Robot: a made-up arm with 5 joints. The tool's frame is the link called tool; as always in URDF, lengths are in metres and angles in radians. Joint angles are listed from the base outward. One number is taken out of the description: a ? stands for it. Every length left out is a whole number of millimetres.
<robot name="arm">
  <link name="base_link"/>
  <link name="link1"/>
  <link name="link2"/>
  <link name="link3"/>
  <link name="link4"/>
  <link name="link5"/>
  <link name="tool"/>
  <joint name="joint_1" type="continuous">
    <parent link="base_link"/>
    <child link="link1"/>
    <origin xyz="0.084 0 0.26" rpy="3.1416 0 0"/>
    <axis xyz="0 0 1"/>
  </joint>
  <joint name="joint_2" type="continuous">
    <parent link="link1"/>
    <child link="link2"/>
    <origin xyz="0.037 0.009 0" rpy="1.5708 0 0"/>
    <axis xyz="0 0 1"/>
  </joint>
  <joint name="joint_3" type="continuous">
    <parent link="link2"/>
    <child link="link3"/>
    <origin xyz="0.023 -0.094 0" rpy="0 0 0"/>
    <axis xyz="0 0 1"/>
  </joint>
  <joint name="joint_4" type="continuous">
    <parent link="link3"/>
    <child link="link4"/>
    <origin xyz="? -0.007 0" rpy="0 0 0"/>
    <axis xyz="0 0 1"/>
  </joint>
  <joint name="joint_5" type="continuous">
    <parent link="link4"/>
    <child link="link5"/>
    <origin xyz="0.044 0 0" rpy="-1.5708 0 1.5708"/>
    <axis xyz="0 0 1"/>
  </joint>
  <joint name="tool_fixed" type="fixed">
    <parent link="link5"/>
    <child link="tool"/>
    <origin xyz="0 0 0" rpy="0 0 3.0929"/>
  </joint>
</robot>
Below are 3 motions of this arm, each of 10 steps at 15 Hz.
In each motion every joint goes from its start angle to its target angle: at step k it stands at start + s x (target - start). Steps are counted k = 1, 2, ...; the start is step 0. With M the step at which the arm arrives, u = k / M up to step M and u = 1 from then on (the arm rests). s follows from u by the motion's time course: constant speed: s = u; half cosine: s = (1 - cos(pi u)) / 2; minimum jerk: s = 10 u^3 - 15 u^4 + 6 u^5.
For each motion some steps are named. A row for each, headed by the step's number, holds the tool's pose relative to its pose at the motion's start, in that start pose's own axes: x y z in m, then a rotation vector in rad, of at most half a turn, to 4 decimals.
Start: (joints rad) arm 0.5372 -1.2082 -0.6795 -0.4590 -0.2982
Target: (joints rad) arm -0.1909 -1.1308 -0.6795 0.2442 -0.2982
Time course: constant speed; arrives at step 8
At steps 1, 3, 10:
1: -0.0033 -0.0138 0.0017 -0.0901 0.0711 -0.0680
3: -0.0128 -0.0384 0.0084 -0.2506 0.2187 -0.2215
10: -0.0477 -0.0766 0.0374 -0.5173 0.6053 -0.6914

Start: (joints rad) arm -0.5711 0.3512 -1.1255 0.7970 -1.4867
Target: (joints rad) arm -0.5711 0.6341 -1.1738 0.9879 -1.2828
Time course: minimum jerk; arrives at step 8
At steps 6, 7, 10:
6: -0.0021 -0.0600 -0.0407 -0.3789 0.0483 0.1806
7: -0.0023 -0.0663 -0.0438 -0.4155 0.0567 0.1977
10: -0.0024 -0.0675 -0.0444 -0.4222 0.0584 0.2008

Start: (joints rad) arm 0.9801 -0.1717 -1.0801 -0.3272 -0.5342
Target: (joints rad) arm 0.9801 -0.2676 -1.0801 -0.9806 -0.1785
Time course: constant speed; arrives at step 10
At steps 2, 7, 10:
2: 0.0098 0.0065 -0.0006 0.0780 -0.1280 0.0710
7: 0.0335 0.0221 0.0026 0.2327 -0.4716 0.2432
10: 0.0467 0.0308 0.0074 0.2968 -0.6922 0.3388

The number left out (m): 0.179
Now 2 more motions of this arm.
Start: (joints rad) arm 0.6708 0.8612 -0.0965 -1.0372 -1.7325
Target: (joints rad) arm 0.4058 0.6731 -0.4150 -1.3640 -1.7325
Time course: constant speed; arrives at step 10
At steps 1, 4, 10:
1: -0.0101 0.0086 -0.0071 0.0762 0.0421 -0.0082
4: -0.0415 0.0364 -0.0234 0.3056 0.1638 -0.0453
10: -0.1039 0.0987 -0.0331 0.7662 0.3789 -0.1735

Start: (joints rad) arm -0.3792 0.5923 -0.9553 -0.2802 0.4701
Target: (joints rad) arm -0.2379 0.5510 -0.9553 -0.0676 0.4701
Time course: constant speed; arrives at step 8
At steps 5, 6, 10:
5: -0.0079 -0.0262 0.0011 -0.0232 0.1277 0.0491
6: -0.0093 -0.0314 0.0016 -0.0285 0.1534 0.0580
10: -0.0119 -0.0419 0.0029 -0.0396 0.2052 0.0749

